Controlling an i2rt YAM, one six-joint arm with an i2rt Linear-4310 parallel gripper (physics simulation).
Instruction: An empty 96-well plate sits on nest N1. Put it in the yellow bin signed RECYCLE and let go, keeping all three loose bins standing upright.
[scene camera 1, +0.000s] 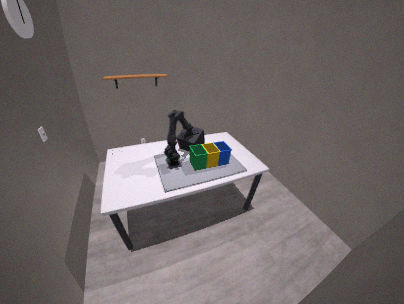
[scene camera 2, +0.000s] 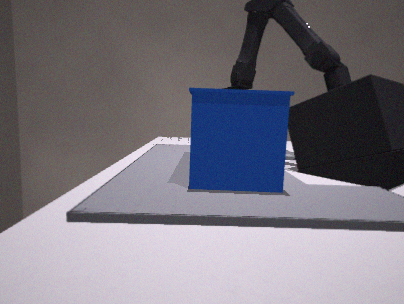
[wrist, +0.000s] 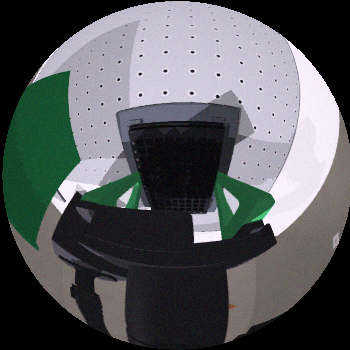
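Pixels of known places: gripper, fingertip midpoint: (scene camera 1: 173, 161) (wrist: 177, 174); arm's base, origin of the base link: (scene camera 1: 190, 133) (scene camera 2: 342, 96) (wrist: 84, 268).
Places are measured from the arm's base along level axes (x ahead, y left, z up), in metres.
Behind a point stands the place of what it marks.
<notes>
The dark 96-well plate (wrist: 175, 150) @(x 0.286, y -0.214, z -0.171 m) sits in the grey nest N1 (wrist: 177, 111) @(x 0.319, y -0.210, z -0.185 m) in the wrist view. My gripper (scene camera 1: 173, 161) @(x 0.253, y -0.220, z -0.179 m) (wrist: 177, 174) @(x 0.253, y -0.220, z -0.179 m) is low over the nest, with its green fingers against the plate's two sides, shut on it. The blue bin hides the gripper in scene camera 2. The yellow bin (scene camera 1: 213, 159) @(x 0.387, y 0.154, z -0.101 m) stands upright between the green bin (scene camera 1: 198, 160) @(x 0.403, y -0.005, z -0.080 m) (wrist: 40, 150) @(x 0.301, y -0.046, z -0.128 m) and the blue bin (scene camera 1: 224, 156) @(x 0.376, y 0.275, z -0.089 m) (scene camera 2: 240, 140) @(x 0.281, y 0.334, z -0.105 m), which also stand upright. The RECYCLE sign cannot be read here. The blue bin hides the other two in scene camera 2.
The bins stand close side by side on the grey perforated board (scene camera 1: 200, 181) @(x 0.563, y -0.022, z -0.197 m) (scene camera 2: 125, 200) @(x 0.453, y 0.432, z -0.197 m) (wrist: 165, 30). The green bin is the nearest bin to the gripper. A large black box (scene camera 1: 192, 137) @(x 0.070, y 0.013, z -0.015 m) (scene camera 2: 345, 130) @(x 0.030, y 0.130, z -0.088 m) stands by the arm. A wooden shelf (scene camera 1: 135, 76) hangs on the wall.
</notes>
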